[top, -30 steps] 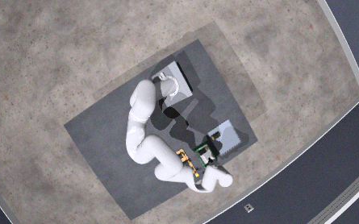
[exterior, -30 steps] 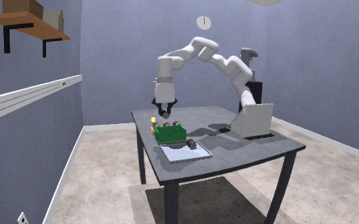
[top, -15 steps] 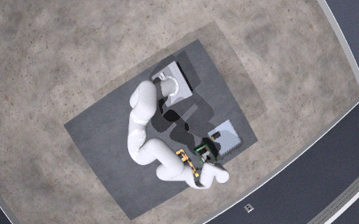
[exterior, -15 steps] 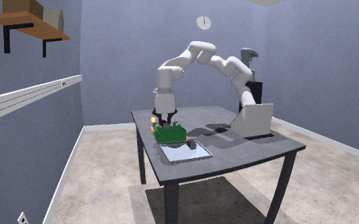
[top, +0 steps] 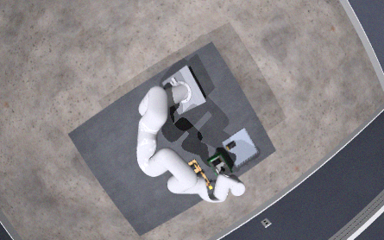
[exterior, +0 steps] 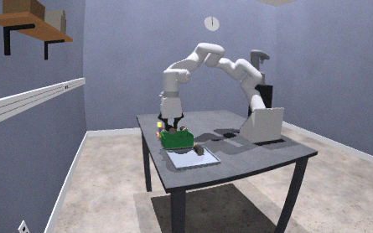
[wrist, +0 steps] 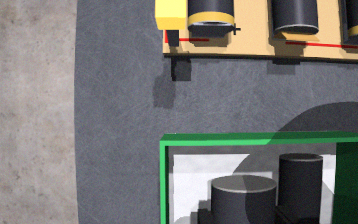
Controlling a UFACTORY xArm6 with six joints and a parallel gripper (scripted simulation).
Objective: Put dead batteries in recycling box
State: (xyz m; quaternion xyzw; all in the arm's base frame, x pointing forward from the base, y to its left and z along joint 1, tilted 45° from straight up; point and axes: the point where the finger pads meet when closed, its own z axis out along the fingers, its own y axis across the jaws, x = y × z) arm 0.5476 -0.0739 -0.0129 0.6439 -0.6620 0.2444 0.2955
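My gripper is now 3 cm past the green recycling box and 8 cm above it. The rest, counted from my hand: grey tray 5 cm behind, 18 cm to the left, 10 cm below.
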